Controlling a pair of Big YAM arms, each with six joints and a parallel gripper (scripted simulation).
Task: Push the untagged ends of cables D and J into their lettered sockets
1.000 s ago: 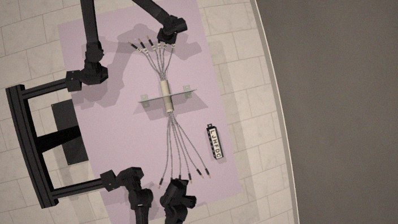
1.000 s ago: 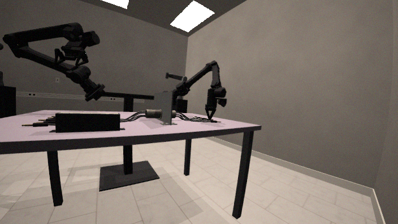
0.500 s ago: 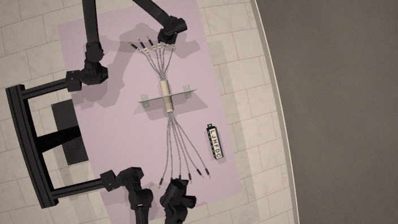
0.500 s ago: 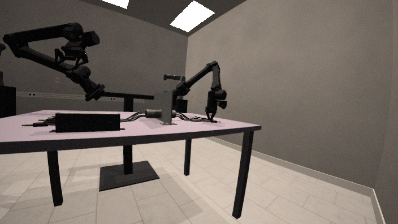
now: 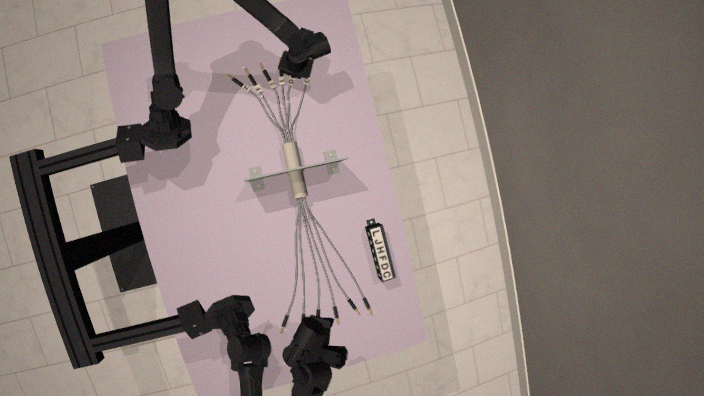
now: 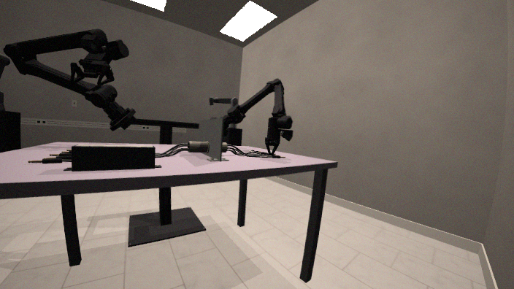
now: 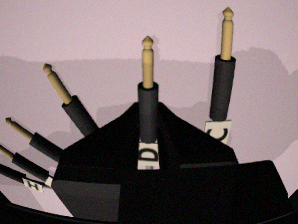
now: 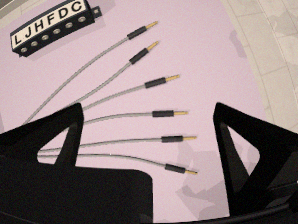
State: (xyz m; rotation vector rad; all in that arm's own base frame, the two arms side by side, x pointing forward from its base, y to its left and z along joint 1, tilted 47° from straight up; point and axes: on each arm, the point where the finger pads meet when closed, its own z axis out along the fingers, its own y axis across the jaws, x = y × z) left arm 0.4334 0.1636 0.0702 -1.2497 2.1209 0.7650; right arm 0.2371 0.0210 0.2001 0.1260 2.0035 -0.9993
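Now: left hand 90 mm past the tagged plug and 20 mm to the right of it. Round my left hand: untagged cable plug (840 mm to the right, 250 mm behind).
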